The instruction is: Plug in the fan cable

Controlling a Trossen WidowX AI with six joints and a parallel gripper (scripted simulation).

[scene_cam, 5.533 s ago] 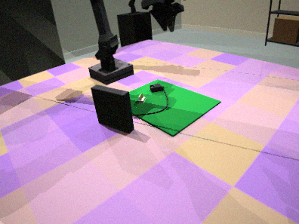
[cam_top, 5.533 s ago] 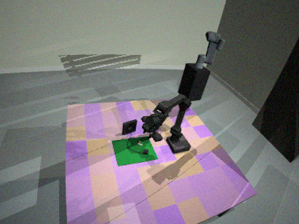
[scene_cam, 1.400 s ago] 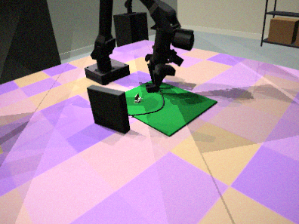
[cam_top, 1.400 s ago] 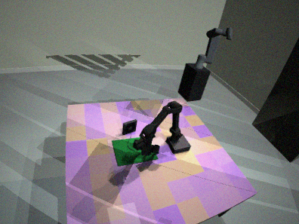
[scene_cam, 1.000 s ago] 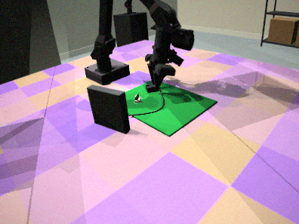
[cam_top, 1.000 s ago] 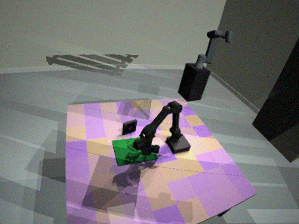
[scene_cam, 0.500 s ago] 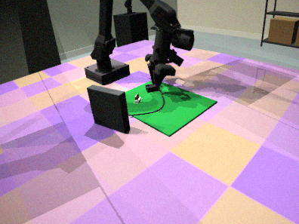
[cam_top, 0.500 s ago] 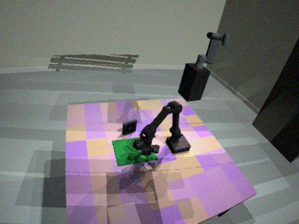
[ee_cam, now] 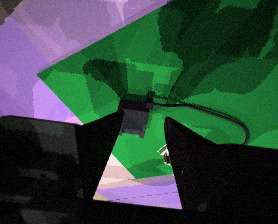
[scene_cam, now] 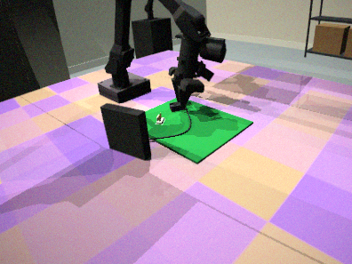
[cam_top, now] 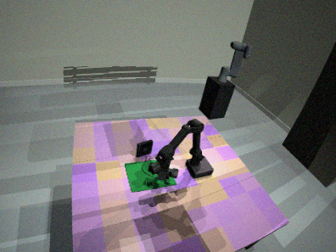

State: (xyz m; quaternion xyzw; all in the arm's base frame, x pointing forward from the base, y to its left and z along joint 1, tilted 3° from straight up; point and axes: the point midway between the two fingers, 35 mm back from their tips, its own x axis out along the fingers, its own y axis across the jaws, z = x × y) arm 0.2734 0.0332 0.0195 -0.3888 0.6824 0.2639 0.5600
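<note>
Now: gripper tip 20 mm past the dark plug and 10 mm above it. The rest, counted from my gripper tip: black fan block 40 mm ahead, 240 mm to the right, 40 mm above; green board 60 mm ahead, 50 mm to the right, 40 mm below; white four-pin header 100 mm to the right, 20 mm below.
</note>
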